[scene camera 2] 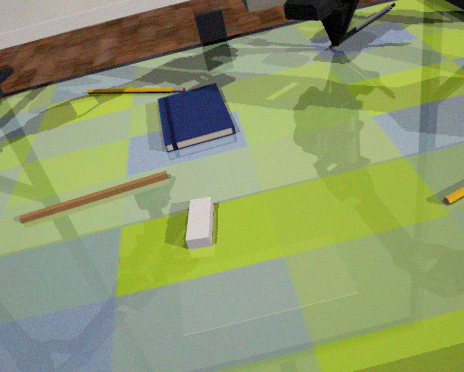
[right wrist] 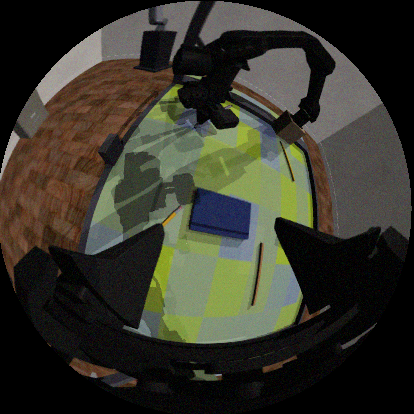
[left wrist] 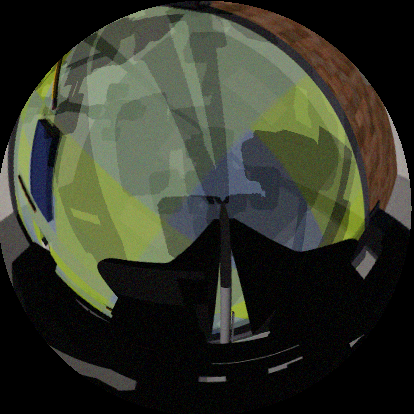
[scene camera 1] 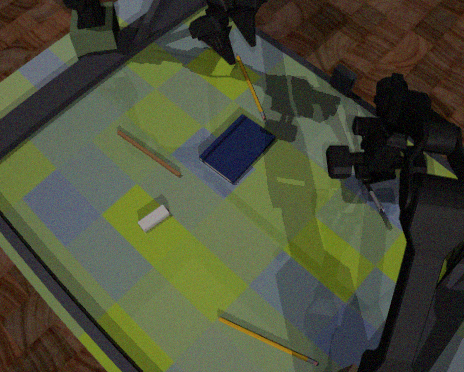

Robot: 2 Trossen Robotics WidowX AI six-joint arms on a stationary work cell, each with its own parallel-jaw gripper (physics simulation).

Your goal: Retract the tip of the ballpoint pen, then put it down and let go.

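Where they show: left gripper, fingertip midpoint: [scene camera 2: 337, 44] [right wrist: 198, 122] [left wrist: 223, 224] [scene camera 1: 365, 182]; right gripper, fingertip midpoint: [right wrist: 220, 226] [scene camera 1: 243, 55]; left arm's base, origin of the base link: [right wrist: 295, 120]; right arm's base, origin of the base link: [scene camera 1: 91, 18].
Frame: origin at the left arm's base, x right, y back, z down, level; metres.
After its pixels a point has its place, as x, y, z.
Note:
A grey-and-black ballpoint pen [scene camera 1: 375, 198] {0.337, -0.184, 0.049} [scene camera 2: 370, 21] {0.335, -0.186, 0.056} [left wrist: 226, 305] {0.347, -0.191, 0.057} is held by my left gripper [scene camera 1: 366, 183] {0.381, -0.222, 0.097} [scene camera 2: 336, 45] {0.381, -0.222, 0.097} [left wrist: 223, 224] {0.381, -0.222, 0.097}, which is shut on it low over the checkered table top. In scene camera 2 the pen slopes up to the right from the fingertips. In the left wrist view its dark end sticks out a little past the fingertips; whether the writing tip is out is too dark to tell. My right gripper [scene camera 1: 242, 54] {0.354, -0.528, -0.076} [right wrist: 220, 226] {0.354, -0.528, -0.076} is open and empty, above the table near a yellow pencil.
A blue notebook [scene camera 1: 237, 149] {0.268, -0.467, 0.092} [scene camera 2: 196, 117] {0.253, -0.468, 0.092} [left wrist: 41, 170] {0.291, -0.446, 0.092} [right wrist: 220, 214] {0.284, -0.474, 0.092} lies mid-table. The yellow pencil [scene camera 1: 250, 87] {0.415, -0.553, 0.098} [scene camera 2: 135, 90] {0.414, -0.553, 0.099} lies beside it. Also on the table are a brown stick [scene camera 1: 150, 151] {0.148, -0.601, 0.097} [scene camera 2: 95, 196] {0.142, -0.603, 0.098} [right wrist: 257, 275] {0.148, -0.606, 0.099}, a white eraser [scene camera 1: 154, 218] {0.047, -0.488, 0.092} [scene camera 2: 200, 222] {0.040, -0.491, 0.092} and a second yellow pencil [scene camera 1: 267, 341] {0.008, -0.178, 0.097} [scene camera 2: 454, 196] {-0.015, -0.262, 0.098}.

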